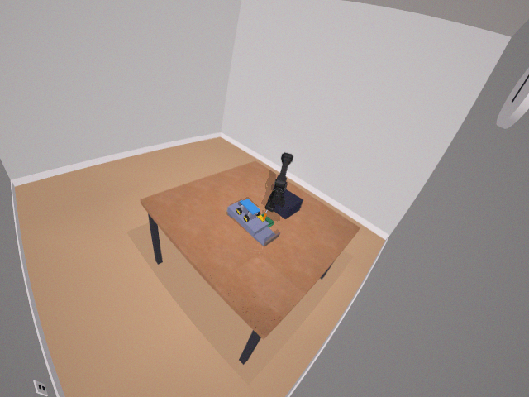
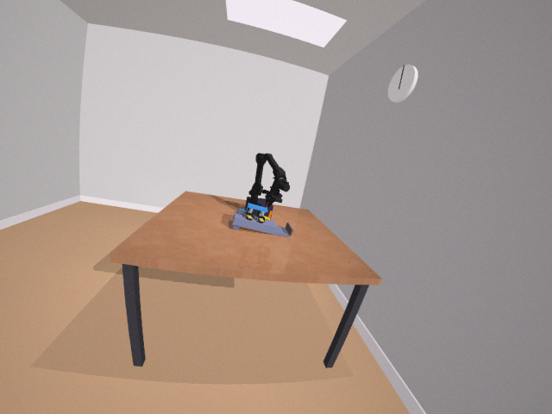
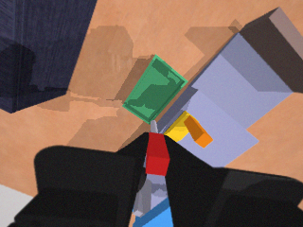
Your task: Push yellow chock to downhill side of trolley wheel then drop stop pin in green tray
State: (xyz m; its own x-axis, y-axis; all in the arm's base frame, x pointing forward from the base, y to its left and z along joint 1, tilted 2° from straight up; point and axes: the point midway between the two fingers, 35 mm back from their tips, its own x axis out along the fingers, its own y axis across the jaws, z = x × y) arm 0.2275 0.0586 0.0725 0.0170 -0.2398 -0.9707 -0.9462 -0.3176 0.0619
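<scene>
Right now the red-headed stop pin is right at my gripper tip. The rest, counted from my gripper tip: blue trolley (9 cm ahead, 10 cm to the right, 3 cm below); green tray (2 cm behind, 14 cm below); yellow chock (5 cm ahead, 1 cm to the right, 5 cm below).
</scene>
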